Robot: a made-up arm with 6 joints.
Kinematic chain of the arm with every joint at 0, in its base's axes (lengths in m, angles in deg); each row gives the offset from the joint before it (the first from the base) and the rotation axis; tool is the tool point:
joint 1: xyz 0 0 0.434 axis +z
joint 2: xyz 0 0 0 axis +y
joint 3: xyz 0 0 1.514 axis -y
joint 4: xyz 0 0 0 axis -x
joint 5: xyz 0.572 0 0 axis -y
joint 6: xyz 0 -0.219 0 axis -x
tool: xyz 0 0 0
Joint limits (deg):
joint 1: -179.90..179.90
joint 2: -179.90..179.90
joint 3: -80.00..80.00
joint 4: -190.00..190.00
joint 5: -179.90..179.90
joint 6: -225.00..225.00
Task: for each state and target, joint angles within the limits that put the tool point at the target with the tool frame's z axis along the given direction. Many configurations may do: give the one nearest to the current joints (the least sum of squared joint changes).
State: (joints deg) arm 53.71 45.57 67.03 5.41 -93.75 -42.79
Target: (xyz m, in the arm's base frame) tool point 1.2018 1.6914 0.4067 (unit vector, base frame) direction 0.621 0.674 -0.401
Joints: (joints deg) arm 60.65 85.59 69.68 3.57 -99.04 -11.64
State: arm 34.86 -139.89 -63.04 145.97 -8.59 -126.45
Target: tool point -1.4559 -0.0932 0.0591 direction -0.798 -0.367 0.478
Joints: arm 9.02 -127.32 -29.43 128.43 41.53 -152.79
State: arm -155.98 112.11 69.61 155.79 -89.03 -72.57
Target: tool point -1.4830 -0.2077 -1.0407 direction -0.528 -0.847 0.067
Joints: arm -179.22 132.66 71.14 148.87 -89.76 -78.56
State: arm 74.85 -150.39 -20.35 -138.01 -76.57 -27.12
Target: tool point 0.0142 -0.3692 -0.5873 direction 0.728 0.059 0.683
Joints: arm 106.27 -179.78 -34.94 -114.20 -31.25 -7.97
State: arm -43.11 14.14 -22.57 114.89 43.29 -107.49
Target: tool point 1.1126 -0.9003 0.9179 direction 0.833 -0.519 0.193
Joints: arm -39.87 47.97 -32.83 95.86 45.93 -87.20
